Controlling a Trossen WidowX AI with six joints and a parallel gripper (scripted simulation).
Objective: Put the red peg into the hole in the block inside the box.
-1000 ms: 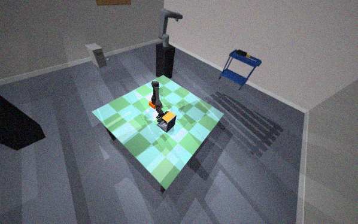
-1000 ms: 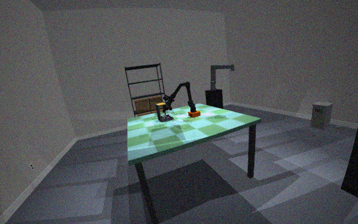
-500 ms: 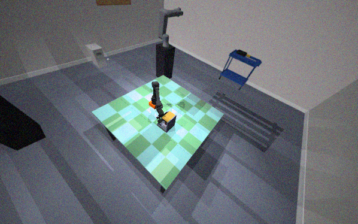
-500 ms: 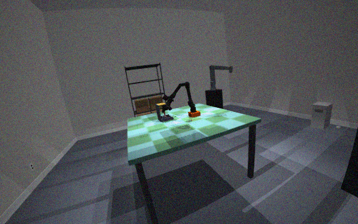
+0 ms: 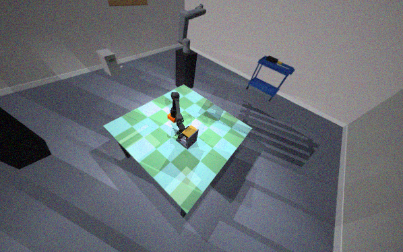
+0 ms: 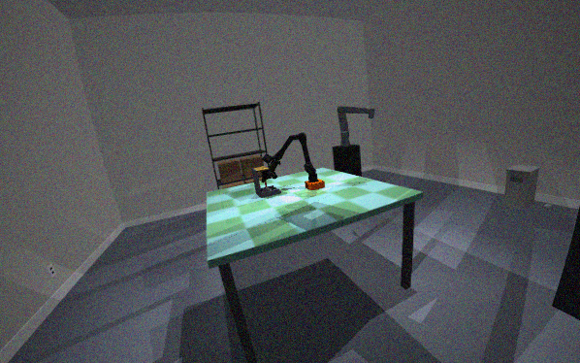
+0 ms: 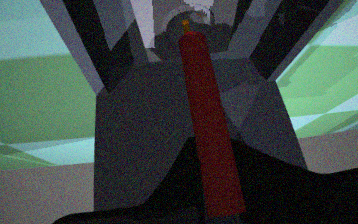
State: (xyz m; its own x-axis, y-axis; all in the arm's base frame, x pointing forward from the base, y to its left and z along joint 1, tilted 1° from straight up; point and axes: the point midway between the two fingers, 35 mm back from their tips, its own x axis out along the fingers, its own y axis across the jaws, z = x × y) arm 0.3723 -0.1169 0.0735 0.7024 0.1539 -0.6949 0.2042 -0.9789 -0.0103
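Now: the orange roof 110 mm above my gripper tip and 10 mm to the left of it. From my gripper tip the other things lie so: red peg: 30 mm behind, 10 mm to the right, 10 mm below.
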